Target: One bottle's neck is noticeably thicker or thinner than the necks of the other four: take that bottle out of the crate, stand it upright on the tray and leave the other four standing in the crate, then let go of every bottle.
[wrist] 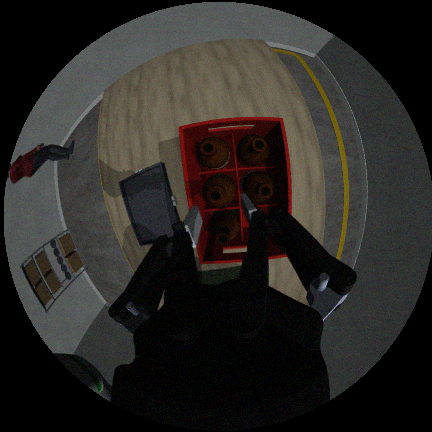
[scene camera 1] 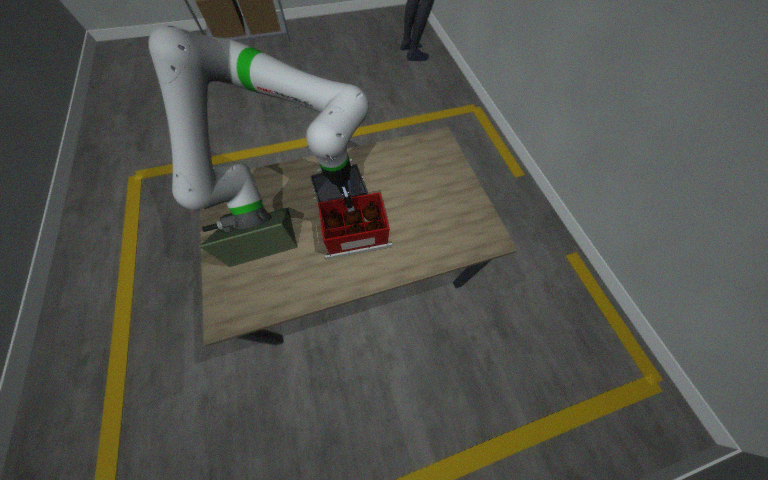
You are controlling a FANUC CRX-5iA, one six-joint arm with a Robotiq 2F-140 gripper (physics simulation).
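The red crate stands on the table with five brown bottles upright in its compartments. In the wrist view its left column holds a top bottle, a middle bottle and a bottom bottle; its right column holds a top bottle and a middle bottle. The necks look much alike; I cannot tell which differs. The dark tray lies beside the crate and bears no bottle. My gripper is partly open and empty, above the crate's tray-side row.
A green block and a second gripper-like device stand on the table, left of the crate in the scene view. A white strip runs along the crate's front. A person stands beyond the table.
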